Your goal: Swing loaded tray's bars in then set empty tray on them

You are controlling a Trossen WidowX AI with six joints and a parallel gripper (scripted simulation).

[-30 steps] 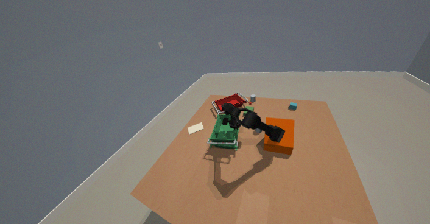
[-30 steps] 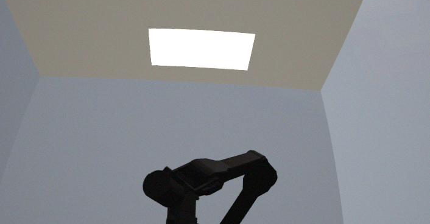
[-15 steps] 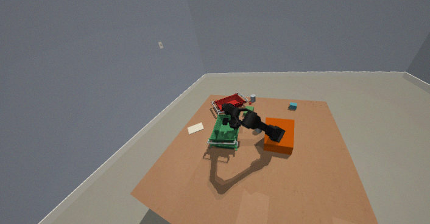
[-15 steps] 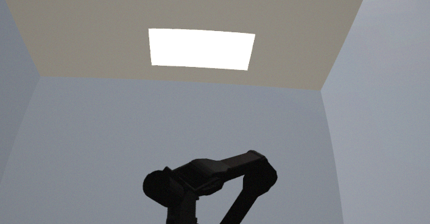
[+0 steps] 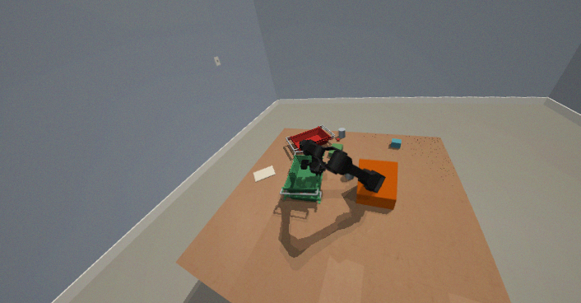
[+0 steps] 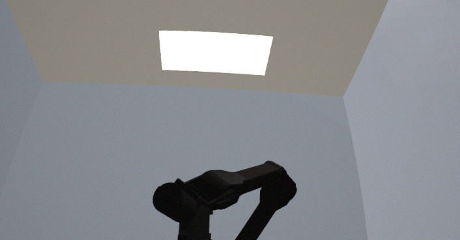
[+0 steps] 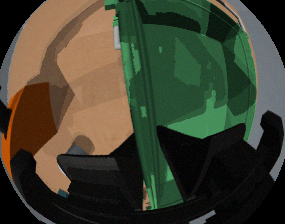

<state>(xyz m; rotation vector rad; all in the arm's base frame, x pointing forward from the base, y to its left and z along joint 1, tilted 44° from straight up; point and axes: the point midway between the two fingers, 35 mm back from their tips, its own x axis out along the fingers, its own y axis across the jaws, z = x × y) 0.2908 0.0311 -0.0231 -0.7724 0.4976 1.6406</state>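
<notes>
My gripper tip is now 8 cm short of the green tray, 2 cm to the right of it and 3 cm below it. From my gripper tip the other things lie so: white card (42 cm ahead, 2 cm to the left, 9 cm below); then green block (1 cm behind, 34 cm to the right, 7 cm below); then cube (41 cm behind, 51 cm to the right, 7 cm below).
</notes>
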